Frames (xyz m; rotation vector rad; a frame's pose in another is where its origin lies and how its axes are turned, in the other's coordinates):
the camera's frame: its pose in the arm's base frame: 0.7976 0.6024 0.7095 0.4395 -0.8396 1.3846
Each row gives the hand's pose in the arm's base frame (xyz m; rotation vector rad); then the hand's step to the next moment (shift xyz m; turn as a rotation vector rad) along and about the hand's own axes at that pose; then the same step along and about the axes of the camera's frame.
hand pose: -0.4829 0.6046 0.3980 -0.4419 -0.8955 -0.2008
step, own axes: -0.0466 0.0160 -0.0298 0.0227 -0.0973 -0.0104
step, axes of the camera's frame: -0.0422 0.0132 -0.0369 -0.0316 -0.0112 0.0947
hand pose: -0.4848 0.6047 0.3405 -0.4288 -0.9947 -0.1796
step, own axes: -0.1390 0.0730 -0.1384 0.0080 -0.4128 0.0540
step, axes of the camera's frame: -0.1502 -0.0151 -0.1450 -0.1254 0.0835 0.3882
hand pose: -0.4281 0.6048 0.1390 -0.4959 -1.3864 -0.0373
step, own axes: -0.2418 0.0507 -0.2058 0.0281 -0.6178 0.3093
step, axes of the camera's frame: -0.2612 -0.1166 -0.1468 -0.0956 0.3340 0.5979
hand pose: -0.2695 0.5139 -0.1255 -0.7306 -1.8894 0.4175
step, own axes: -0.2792 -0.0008 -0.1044 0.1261 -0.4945 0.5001
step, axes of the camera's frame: -0.2429 -0.1725 -0.0087 -0.0406 0.5378 0.4687
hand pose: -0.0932 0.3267 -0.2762 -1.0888 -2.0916 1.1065
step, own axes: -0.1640 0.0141 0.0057 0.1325 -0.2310 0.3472
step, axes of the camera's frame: -0.1151 -0.1036 0.0561 -0.0450 0.3834 0.2060
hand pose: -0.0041 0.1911 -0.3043 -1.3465 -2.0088 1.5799
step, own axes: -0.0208 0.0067 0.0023 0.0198 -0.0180 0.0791
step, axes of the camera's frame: -0.0122 -0.0156 0.0094 -0.0364 0.0689 0.0300
